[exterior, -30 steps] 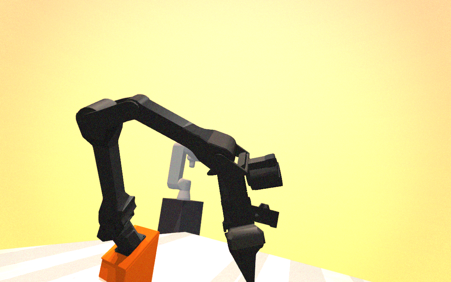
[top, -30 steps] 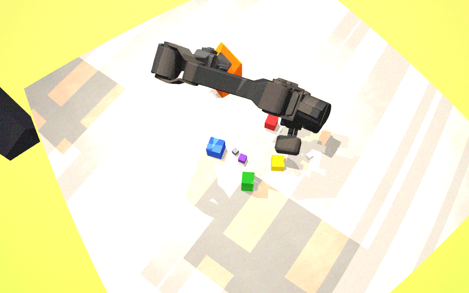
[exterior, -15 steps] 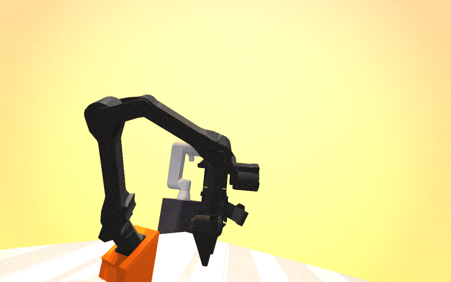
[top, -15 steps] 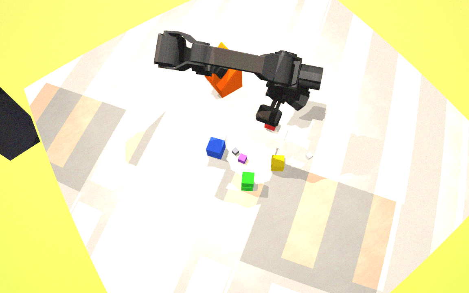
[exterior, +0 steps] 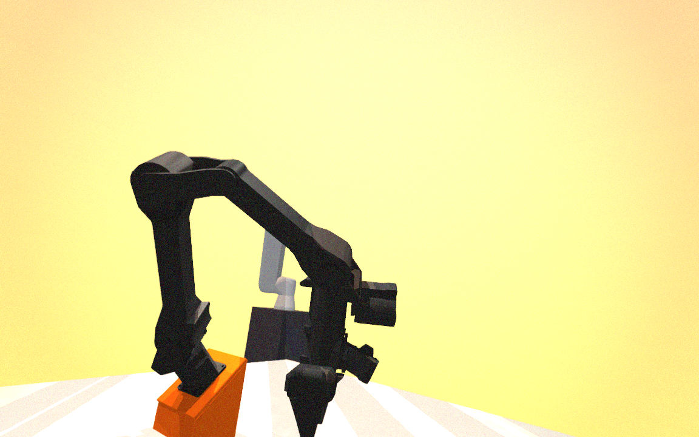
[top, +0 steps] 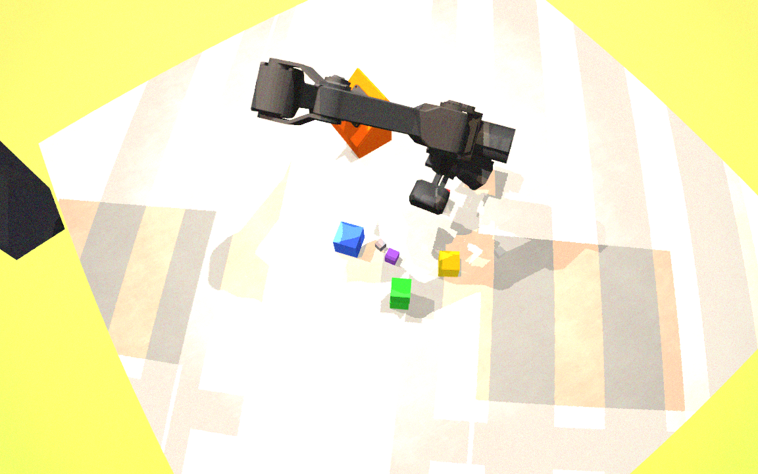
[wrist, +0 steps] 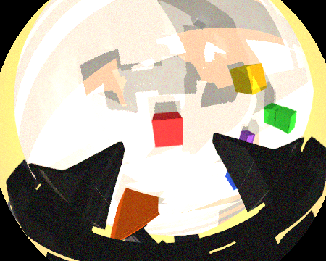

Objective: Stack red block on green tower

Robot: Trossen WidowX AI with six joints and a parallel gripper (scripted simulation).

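My gripper tip is now 40 mm above the red block. Also, from my gripper tip: blue cube 30 mm behind, 200 mm to the right, 30 mm below; then yellow cube 120 mm ahead, 70 mm to the right, 40 mm below; then small purple cube 50 mm ahead, 150 mm to the right, 40 mm below.
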